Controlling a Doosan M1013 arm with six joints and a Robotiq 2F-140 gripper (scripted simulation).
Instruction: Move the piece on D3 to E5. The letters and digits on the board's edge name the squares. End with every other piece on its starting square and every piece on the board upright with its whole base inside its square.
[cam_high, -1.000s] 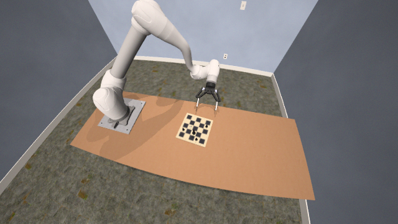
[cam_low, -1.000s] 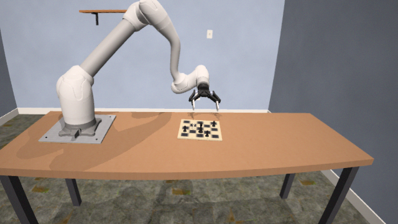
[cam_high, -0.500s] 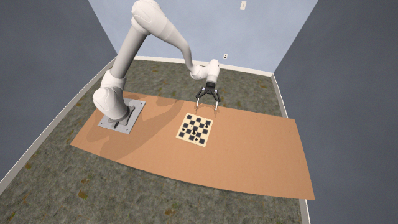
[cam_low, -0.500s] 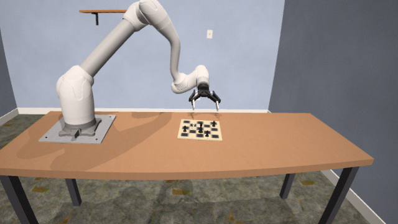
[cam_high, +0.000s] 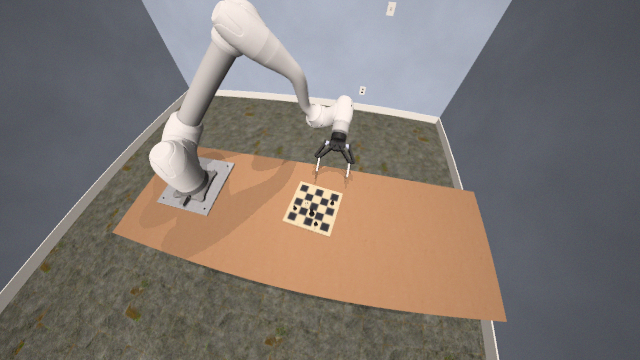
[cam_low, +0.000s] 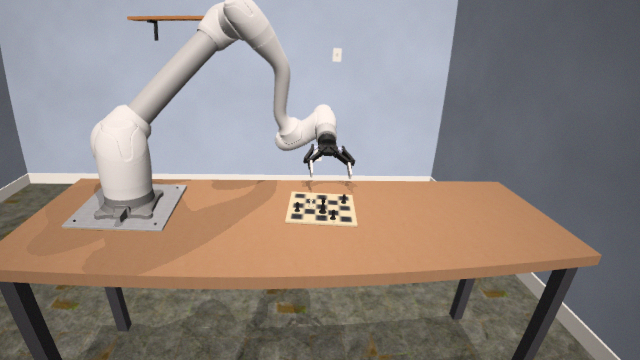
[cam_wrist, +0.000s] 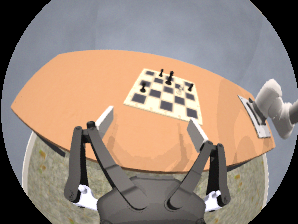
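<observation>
My gripper is now 10 cm past the pale chess piece, 16 cm to the left of it and 4 cm above it. From my hand the other things lie so: chessboard 7 cm behind, 17 cm to the right, 5 cm below.
</observation>
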